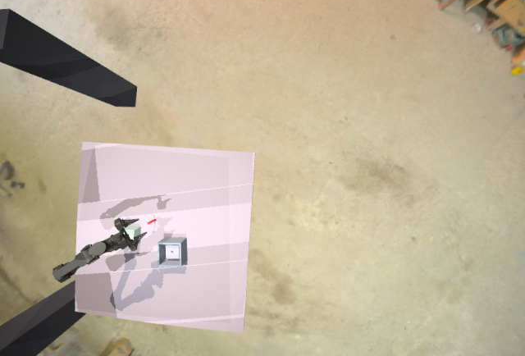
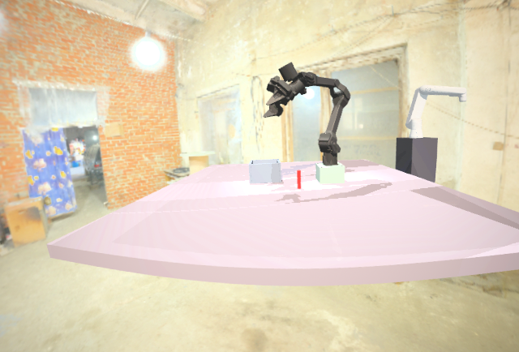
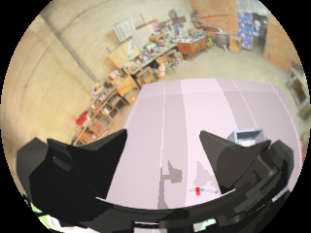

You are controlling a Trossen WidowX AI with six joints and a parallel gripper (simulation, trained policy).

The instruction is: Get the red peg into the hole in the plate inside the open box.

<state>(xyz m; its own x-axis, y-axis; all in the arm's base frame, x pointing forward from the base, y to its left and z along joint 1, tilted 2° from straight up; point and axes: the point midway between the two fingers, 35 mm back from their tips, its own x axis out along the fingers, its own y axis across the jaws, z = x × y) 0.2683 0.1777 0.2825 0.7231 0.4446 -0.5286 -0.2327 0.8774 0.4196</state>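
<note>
The red peg lies 13 cm behind my gripper tip, 8 cm to the right of it and 29 cm below it. Also, from my gripper tip: pale plate (3 cm ahead, 27 cm to the right, 29 cm below); then grey box (3 cm ahead, 27 cm to the right, 31 cm below).
</note>
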